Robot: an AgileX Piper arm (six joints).
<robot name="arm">
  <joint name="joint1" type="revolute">
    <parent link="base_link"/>
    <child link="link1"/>
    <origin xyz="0 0 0.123" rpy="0 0 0"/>
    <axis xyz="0 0 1"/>
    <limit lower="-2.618" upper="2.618"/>
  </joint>
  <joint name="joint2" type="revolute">
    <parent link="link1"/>
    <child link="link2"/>
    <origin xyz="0 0 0" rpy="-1.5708 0 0"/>
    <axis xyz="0 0 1"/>
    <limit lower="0" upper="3.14"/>
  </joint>
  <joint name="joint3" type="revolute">
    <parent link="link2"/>
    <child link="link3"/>
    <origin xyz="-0.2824 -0.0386 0" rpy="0 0 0"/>
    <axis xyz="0 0 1"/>
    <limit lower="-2.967" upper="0"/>
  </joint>
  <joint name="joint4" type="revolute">
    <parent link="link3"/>
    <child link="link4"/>
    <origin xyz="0.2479 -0.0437 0" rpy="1.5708 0 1.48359"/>
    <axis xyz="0 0 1"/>
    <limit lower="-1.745" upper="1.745"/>
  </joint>
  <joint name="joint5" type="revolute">
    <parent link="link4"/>
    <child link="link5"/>
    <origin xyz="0 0 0" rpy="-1.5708 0 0"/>
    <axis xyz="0 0 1"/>
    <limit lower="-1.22" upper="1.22"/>
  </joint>
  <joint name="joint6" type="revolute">
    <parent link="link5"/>
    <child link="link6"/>
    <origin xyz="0 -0.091 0" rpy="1.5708 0 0"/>
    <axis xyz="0 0 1"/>
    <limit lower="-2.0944" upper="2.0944"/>
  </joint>
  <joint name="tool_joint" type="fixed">
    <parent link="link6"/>
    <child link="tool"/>
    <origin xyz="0 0 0" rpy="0 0 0"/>
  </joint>
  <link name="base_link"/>
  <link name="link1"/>
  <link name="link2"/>
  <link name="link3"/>
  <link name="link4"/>
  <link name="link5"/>
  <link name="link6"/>
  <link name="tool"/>
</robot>
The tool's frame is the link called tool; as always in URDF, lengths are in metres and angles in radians.
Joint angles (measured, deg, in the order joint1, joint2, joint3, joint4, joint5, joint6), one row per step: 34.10, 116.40, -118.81, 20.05, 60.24, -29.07; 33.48, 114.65, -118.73, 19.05, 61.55, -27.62; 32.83, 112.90, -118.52, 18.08, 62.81, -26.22; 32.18, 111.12, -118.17, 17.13, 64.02, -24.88; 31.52, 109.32, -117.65, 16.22, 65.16, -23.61; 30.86, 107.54, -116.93, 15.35, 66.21, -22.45; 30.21, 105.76, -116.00, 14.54, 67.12, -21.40; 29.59, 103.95, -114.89, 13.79, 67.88, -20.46; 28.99, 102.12, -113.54, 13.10, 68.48, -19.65; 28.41, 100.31, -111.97, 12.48, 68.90, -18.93; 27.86, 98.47, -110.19, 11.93, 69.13, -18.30; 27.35, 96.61, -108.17, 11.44, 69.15, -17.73; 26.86, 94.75, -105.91, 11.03, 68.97, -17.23; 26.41, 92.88, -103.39, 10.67, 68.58, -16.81; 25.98, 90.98, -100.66, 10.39, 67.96, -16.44
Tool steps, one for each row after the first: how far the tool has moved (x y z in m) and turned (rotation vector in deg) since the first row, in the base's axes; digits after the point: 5 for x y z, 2 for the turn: -0.00360, -0.00952, 0.01185, -0.15, -0.11, -1.41; -0.00745, -0.01927, 0.02282, -0.32, -0.17, -2.88; -0.01174, -0.02913, 0.03308, -0.53, -0.20, -4.35; -0.01638, -0.03903, 0.04243, -0.77, -0.18, -5.85; -0.02118, -0.04879, 0.05044, -1.07, -0.09, -7.31; -0.02617, -0.05829, 0.05727, -1.40, 0.04, -8.73; -0.03151, -0.06746, 0.06330, -1.71, 0.15, -10.09; -0.03706, -0.07631, 0.06816, -2.03, 0.28, -11.36; -0.04260, -0.08471, 0.07170, -2.36, 0.46, -12.58; -0.04834, -0.09272, 0.07432, -2.66, 0.63, -13.73; -0.05421, -0.10025, 0.07580, -2.92, 0.83, -14.81; -0.06006, -0.10735, 0.07600, -3.16, 1.06, -15.83; -0.06597, -0.11399, 0.07485, -3.41, 1.33, -16.78; -0.07197, -0.12031, 0.07275, -3.58, 1.58, -17.67
